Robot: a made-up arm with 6 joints.
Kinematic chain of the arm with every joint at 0, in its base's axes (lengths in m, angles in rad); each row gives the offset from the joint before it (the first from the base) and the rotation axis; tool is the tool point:
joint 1: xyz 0 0 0.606 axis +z
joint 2: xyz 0.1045 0 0 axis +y
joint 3: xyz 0 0 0.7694 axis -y
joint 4: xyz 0 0 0.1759 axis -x
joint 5: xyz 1.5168 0 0 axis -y
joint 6: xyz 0.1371 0 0 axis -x
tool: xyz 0 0 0
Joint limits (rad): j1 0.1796..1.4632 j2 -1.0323..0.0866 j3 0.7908..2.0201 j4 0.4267..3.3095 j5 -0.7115..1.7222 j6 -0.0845..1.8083
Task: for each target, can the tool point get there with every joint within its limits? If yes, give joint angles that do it. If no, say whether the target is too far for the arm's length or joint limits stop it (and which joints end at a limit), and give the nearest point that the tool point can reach.
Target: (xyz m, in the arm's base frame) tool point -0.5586 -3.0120 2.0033
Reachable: no: too far | nearest point -0.3831 -2.0659 1.6185 | short by 1.036 m
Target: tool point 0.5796 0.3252 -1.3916
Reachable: no: joint limits stop it (at a limit: joint 1, joint 2, joint 3, joint 4, joint 5) | nearest point -0.2784 -2.0548 0.8358 | short by 3.371 m
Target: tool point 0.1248 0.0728 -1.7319
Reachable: no: joint limits stop it (at a limit: joint 1, joint 2, joint 3, joint 4, joint 5) | nearest point -0.2784 -2.0548 0.8358 | short by 3.359 m
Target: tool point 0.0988 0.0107 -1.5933
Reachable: no: joint limits stop it (at a limit: joint 1, joint 2, joint 3, joint 4, joint 5) | nearest point -0.2784 -2.0548 0.8358 | short by 3.211 m
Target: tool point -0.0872 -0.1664 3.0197
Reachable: yes | joints 1.0987 -0.1694 1.3932 1.4081 0.0150 0.9503
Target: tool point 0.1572 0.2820 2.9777
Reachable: yes | joints 1.0155 -0.1984 1.0531 2.4759 0.1785 1.1031
